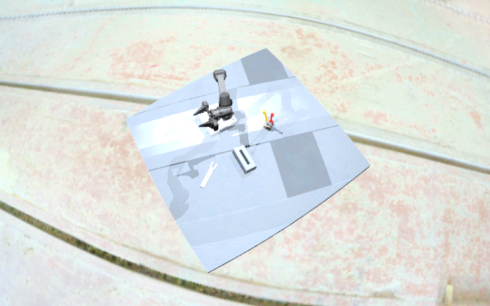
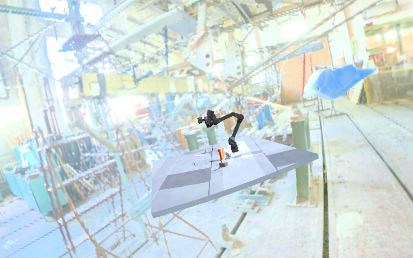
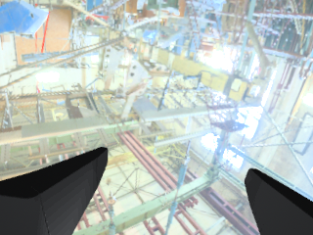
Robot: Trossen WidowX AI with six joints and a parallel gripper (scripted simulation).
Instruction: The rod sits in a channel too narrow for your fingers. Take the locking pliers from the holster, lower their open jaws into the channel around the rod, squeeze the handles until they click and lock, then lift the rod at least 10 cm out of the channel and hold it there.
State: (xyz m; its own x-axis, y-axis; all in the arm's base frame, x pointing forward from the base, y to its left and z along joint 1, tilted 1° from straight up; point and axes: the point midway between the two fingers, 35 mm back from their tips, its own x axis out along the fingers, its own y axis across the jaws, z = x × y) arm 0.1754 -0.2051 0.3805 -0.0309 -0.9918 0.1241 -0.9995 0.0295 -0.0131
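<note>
My gripper tip is 10 mm past the yellow handle, 450 mm to the right of it and 310 mm above it. From my gripper tip the other things lie so: white forked piece 120 mm ahead, 20 mm to the right, 410 mm below; then channel block 150 mm ahead, 210 mm to the left, 390 mm below; then dark rod 150 mm ahead, 210 mm to the left, 400 mm below.
</note>
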